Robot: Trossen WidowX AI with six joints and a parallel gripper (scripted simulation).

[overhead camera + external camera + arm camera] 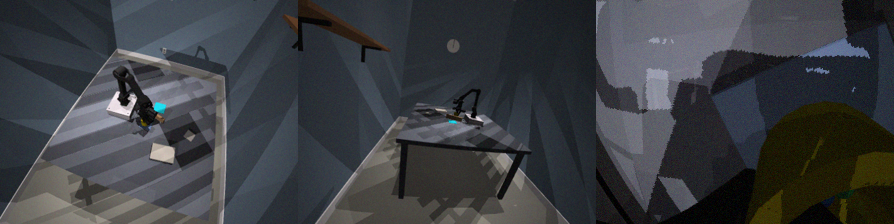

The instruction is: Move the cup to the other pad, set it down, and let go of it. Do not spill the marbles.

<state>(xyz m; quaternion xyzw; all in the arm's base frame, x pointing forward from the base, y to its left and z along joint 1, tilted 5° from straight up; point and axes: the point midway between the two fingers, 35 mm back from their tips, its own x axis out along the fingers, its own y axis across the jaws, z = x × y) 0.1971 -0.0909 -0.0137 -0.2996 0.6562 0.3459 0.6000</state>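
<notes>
Now: gripper tip 110 mm short of the cyan pad, 180 mm to the right of it and 50 mm above it. Also, from my gripper tip: wooden block: 70 mm ahead, 80 mm to the left, 20 mm below; pale blue pad: 30 mm ahead, 20 mm to the right, 50 mm below; yellow cup: 20 mm ahead, 20 mm to the right.
</notes>
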